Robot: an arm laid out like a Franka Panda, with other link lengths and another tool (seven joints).
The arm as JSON. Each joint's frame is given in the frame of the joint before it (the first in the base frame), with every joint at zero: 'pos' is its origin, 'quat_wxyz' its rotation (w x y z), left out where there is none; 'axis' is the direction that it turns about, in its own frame. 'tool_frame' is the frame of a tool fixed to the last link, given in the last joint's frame.
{
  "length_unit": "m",
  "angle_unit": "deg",
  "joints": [
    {
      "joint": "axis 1",
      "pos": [
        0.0,
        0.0,
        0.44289
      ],
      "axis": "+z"
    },
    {
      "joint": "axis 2",
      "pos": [
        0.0,
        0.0,
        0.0
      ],
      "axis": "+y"
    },
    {
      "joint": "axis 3",
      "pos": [
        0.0,
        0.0,
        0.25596
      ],
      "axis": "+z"
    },
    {
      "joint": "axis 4",
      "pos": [
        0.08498,
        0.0,
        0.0
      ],
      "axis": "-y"
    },
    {
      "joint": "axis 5",
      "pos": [
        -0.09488,
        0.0,
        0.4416
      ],
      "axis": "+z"
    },
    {
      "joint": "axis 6",
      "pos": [
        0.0,
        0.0,
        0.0
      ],
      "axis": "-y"
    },
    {
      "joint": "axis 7",
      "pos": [
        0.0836,
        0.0,
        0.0
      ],
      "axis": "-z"
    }
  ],
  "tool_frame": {
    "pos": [
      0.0,
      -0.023,
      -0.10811
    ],
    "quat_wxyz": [
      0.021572,
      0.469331,
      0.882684,
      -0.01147
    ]
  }
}
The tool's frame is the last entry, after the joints.
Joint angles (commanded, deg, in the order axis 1, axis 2, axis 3, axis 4, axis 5, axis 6, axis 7), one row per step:
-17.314, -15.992, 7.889, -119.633, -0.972, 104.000, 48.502
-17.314, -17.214, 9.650, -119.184, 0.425, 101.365, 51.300
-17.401, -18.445, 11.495, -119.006, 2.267, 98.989, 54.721
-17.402, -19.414, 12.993, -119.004, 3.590, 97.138, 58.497
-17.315, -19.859, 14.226, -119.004, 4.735, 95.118, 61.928
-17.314, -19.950, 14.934, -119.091, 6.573, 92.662, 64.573
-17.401, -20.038, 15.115, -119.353, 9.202, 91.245, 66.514
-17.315, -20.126, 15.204, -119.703, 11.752, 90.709, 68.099
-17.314, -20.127, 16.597, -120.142, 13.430, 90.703, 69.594
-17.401, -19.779, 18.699, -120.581, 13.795, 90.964, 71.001
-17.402, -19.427, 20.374, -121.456, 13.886, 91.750, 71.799
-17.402, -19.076, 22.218, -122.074, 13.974, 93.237, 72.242
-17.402, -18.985, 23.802, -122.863, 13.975, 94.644, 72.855
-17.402, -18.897, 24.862, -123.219, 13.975, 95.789, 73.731
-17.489, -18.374, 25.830, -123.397, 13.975, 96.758, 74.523
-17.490, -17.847, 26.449, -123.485, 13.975, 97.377, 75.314
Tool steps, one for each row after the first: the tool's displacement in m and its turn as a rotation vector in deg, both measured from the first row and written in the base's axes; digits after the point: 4 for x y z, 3 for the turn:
-0.0045, 0.0214, 0.0111, 0.798, 0.785, -1.529
-0.0099, 0.0437, 0.0196, 1.876, 1.604, -3.713
-0.0151, 0.0625, 0.0249, 2.463, 2.437, -6.350
-0.0197, 0.0787, 0.0256, 2.980, 4.015, -8.759
-0.0248, 0.0899, 0.0226, 4.356, 6.499, -11.025
-0.0283, 0.0966, 0.0196, 6.697, 8.174, -13.193
-0.0300, 0.1034, 0.0170, 9.004, 9.125, -14.895
-0.0307, 0.1193, 0.0122, 9.918, 9.897, -15.374
-0.0305, 0.1379, 0.0038, 9.291, 10.759, -15.130
-0.0307, 0.1519, -0.0077, 8.614, 11.421, -14.655
-0.0296, 0.1675, -0.0168, 8.030, 11.135, -13.645
-0.0300, 0.1805, -0.0252, 7.386, 10.790, -13.037
-0.0297, 0.1896, -0.0294, 6.991, 10.220, -13.061
-0.0284, 0.1970, -0.0355, 6.760, 10.059, -13.138
-0.0274, 0.2023, -0.0406, 6.633, 10.126, -13.415

